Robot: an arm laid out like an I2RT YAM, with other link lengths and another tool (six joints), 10 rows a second.
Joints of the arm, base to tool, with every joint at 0 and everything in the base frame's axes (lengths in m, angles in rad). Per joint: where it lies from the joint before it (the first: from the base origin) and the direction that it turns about. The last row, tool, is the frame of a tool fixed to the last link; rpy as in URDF.
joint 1: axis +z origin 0 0 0.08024
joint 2: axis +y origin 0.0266 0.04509 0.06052
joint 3: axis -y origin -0.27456 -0.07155 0
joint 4: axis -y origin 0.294 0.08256 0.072
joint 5: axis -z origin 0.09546 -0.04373 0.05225
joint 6: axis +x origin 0.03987 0 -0.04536
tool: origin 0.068 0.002 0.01 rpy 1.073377 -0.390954 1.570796
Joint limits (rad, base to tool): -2.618..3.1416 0..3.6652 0..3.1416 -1.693..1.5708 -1.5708..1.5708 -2.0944..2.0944
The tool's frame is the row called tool.
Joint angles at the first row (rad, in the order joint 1, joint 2, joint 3, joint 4, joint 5, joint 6):
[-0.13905 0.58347 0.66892 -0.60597 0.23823 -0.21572]
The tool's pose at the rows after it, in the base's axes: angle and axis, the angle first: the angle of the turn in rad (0 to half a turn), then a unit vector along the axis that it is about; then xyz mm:
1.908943 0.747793 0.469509 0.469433 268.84 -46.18 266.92
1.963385 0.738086 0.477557 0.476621 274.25 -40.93 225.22
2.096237 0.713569 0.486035 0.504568 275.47 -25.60 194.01
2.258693 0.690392 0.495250 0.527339 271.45 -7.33 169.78
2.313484 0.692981 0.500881 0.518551 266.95 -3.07 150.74
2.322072 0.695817 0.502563 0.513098 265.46 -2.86 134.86
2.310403 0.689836 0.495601 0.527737 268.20 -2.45 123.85
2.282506 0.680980 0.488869 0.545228 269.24 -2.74 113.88
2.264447 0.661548 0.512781 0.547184 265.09 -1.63 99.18
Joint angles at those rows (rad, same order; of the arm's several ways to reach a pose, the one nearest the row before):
[-0.13866 0.58347 0.56555 -0.53426 0.23366 -0.22068]
[-0.13789 0.58383 0.44194 -0.43396 0.17988 -0.22182]
[-0.13789 0.58729 0.36334 -0.38928 0.03682 -0.21763]
[-0.13788 0.59454 0.31492 -0.39120 -0.12644 -0.21723]
[-0.13792 0.60674 0.27942 -0.39081 -0.16042 -0.21764]
[-0.13790 0.62048 0.23787 -0.35001 -0.16041 -0.21763]
[-0.13791 0.63457 0.18598 -0.25084 -0.16843 -0.21077]
[-0.13792 0.63495 0.12532 -0.14250 -0.16729 -0.20849]
[-0.13788 0.63491 0.07076 -0.08072 -0.16726 -0.26568]

